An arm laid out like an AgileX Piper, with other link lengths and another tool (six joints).
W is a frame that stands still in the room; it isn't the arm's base.
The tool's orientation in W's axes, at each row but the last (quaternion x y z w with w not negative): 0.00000 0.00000 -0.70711 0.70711; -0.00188 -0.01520 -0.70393 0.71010; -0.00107 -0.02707 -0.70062 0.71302; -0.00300 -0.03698 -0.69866 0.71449; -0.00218 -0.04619 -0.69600 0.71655; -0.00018 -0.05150 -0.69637 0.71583
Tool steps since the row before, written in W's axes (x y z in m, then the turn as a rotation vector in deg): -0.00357 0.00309 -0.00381 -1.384 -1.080 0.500; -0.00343 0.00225 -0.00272 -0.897 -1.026 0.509; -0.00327 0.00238 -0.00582 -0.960 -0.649 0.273; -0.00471 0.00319 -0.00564 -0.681 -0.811 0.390; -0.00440 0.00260 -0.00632 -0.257 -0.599 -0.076; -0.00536 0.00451 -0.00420 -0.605 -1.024 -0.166
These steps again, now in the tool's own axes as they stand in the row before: -0.00309 -0.00357 -0.00381 1.080 -1.384 0.500; -0.00234 -0.00346 -0.00260 1.030 -0.896 0.501; -0.00267 -0.00344 -0.00560 0.643 -0.961 0.283; -0.00360 -0.00489 -0.00522 0.817 -0.681 0.377; -0.00315 -0.00470 -0.00584 0.585 -0.280 -0.100; -0.00494 -0.00551 -0.00346 0.994 -0.646 -0.194
